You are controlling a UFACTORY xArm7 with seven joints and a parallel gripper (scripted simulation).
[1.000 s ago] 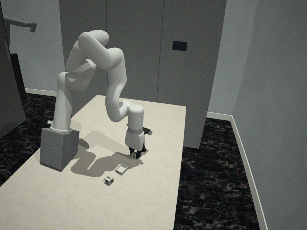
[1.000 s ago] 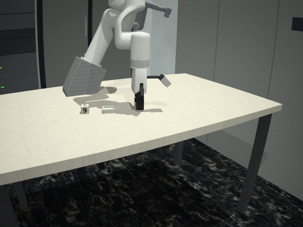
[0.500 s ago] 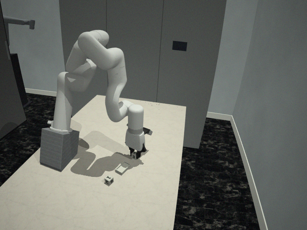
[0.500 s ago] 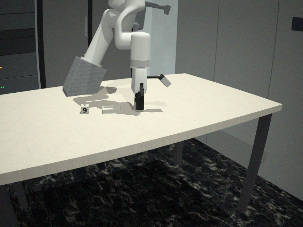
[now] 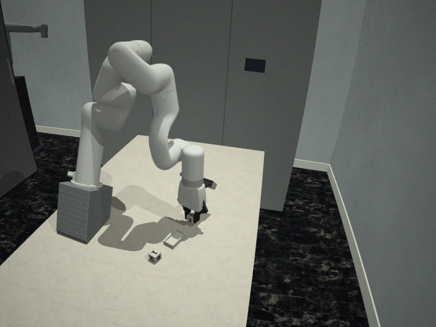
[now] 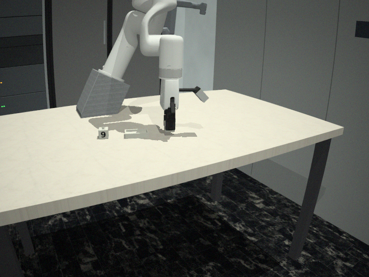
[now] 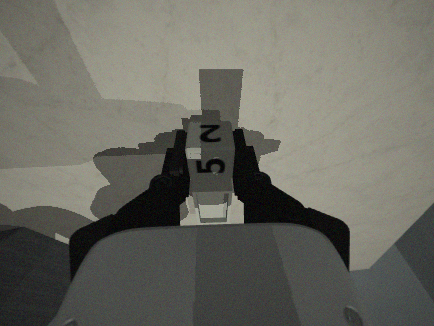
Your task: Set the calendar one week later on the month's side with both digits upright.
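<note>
The tray lies 100 mm to the right of my hand, 50 mm behind it and 30 mm below it. From my hand the other things lie so: digit cube (200 mm to the right, 100 mm behind, 30 mm below).
</note>
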